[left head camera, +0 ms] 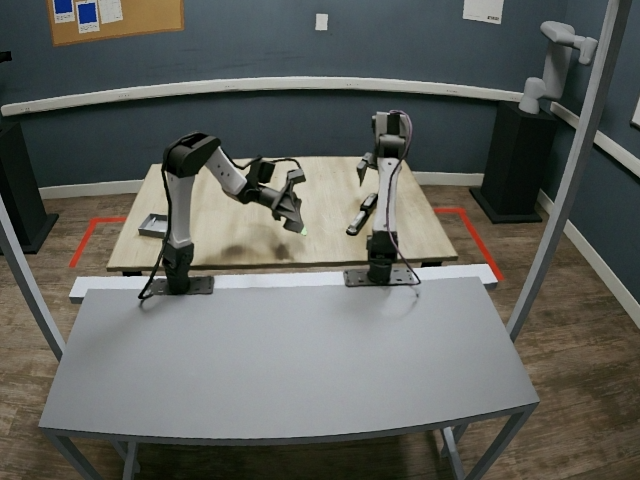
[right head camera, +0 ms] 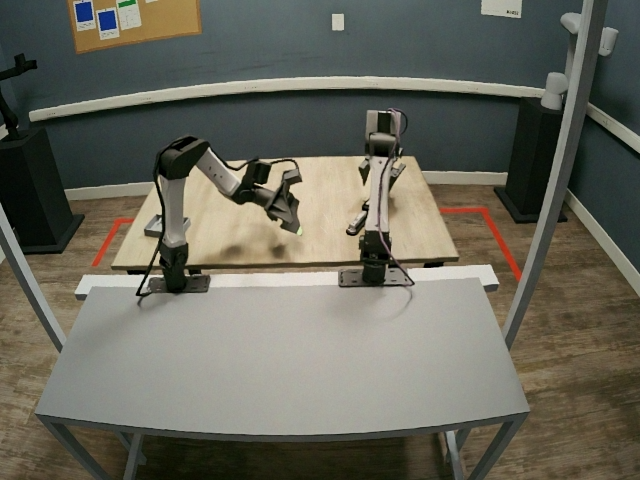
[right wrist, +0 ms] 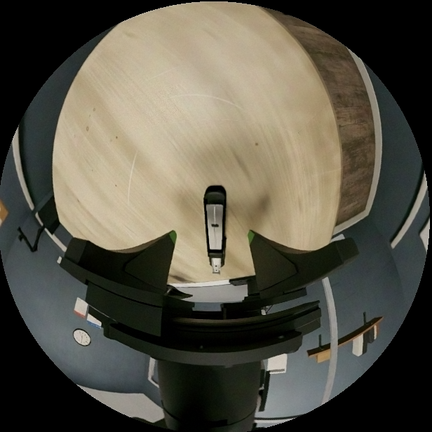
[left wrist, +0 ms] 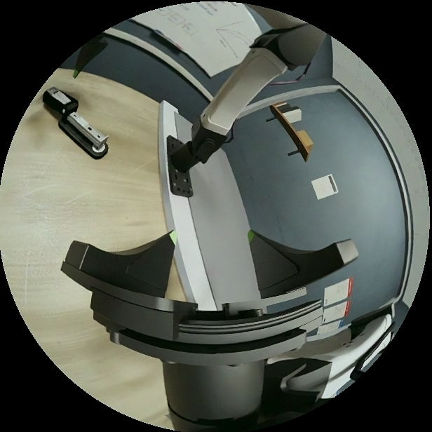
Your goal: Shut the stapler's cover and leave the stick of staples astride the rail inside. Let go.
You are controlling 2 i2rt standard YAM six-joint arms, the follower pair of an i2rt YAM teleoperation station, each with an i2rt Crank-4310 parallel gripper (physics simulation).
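Places are measured from the left arm's base along level axes (x ahead, y left, z up), in centimetres.
Pixels of known places: left gripper, fingertip midpoint: [left head camera: 303, 228] [right head camera: 297, 228]; right gripper, fingertip midpoint: [left head camera: 372, 190]; left arm's base, link origin: [left head camera: 180, 288] [right head camera: 178, 286]; right arm's base, link origin: [left head camera: 378, 278] [right head camera: 373, 279].
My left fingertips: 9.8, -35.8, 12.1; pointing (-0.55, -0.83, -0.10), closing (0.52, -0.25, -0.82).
Observation:
For each thing: its top centre in the pictures, then the offset to it from my left fingertips, as dx, dy, dz. "spot": a spot on its surface instead. Level surfaces: height alone.
- stapler, surface spot: [right head camera: 356, 223] [left head camera: 356, 223] spot: +13.2, -18.0, -8.1
- grey tray, top centre: [left head camera: 161, 222] [right head camera: 166, 223] +17.7, +45.4, -7.8
- wooden table, surface height: dz -10.6
- grey bench, surface height: dz -11.4
- white bar, surface spot: [left head camera: 279, 280] [right head camera: 273, 280] spot: -7.9, +7.3, -11.9
The stapler [left head camera: 356, 222] [right head camera: 356, 223] [left wrist: 82, 132] [right wrist: 215, 190] lies on the wooden table with its cover [left wrist: 60, 101] [right wrist: 215, 220] swung open away from the silver rail [left wrist: 87, 128] [right wrist: 216, 264]. The rail lies over the black base. I cannot tell a stick of staples apart from the silver rail. My right gripper [right head camera: 377, 184] [right wrist: 211, 232] is open and empty, pointing down above the cover end of the stapler; in the left head view the arm partly hides it. My left gripper [left head camera: 298, 228] [left wrist: 211, 231] is open and empty, above the table to the left of the stapler.
A grey tray [left head camera: 149, 232] [right head camera: 153, 232] stands at the left side of the wooden table [left head camera: 320, 248] [right head camera: 320, 248], partly behind the left arm. The grey bench [left head camera: 289, 361] [right head camera: 289, 361] and the white bar [left head camera: 279, 280] [right head camera: 279, 279] lie along the front.

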